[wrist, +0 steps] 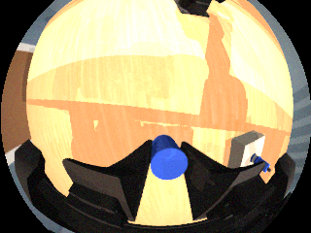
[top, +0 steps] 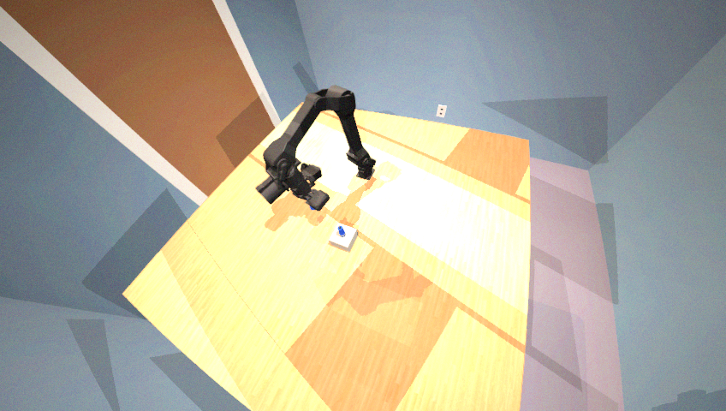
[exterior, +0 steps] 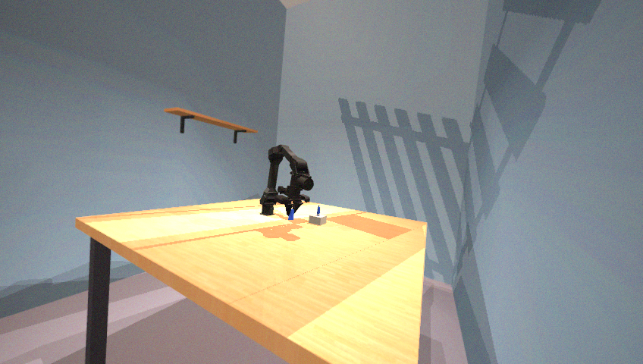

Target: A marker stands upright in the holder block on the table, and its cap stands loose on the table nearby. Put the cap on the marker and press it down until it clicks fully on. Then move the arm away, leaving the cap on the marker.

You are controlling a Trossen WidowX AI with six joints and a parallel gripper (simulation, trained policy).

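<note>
Now: gripper tip 70 mm short of the white holder block, 160 mm to the right of it and 30 mm above it. Also, from my gripper tip: blue marker cap: 10 mm ahead.
</note>
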